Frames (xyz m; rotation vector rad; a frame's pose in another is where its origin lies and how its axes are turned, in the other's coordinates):
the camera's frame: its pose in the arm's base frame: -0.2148 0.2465 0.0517 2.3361 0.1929 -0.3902
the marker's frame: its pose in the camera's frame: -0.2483 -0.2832 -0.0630 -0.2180 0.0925 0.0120
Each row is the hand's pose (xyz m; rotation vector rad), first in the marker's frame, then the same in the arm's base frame.
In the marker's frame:
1: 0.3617 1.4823 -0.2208 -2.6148 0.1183 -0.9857
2: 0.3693 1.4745 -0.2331 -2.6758 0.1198 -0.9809
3: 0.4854 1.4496 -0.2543 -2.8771 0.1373 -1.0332
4: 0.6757 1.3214 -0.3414 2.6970 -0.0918 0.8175
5: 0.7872 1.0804 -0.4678 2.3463 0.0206 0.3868
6: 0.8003 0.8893 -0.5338 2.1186 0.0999 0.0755
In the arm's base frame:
1: 0.2613 -0.1010 1.1923 -0.6595 0.9095 -0.1010
2: 0.2674 -0.0858 1.1907 -0.7171 0.8941 -0.0873
3: 0.3736 -0.0444 1.1513 -0.9304 0.8841 -0.0551
4: 0.5279 0.1145 1.0455 -1.3441 0.7555 0.0165
5: 0.5788 0.3606 0.8927 -1.7757 0.4153 0.1238
6: 0.5444 0.5204 0.7731 -2.0028 0.1040 0.2090

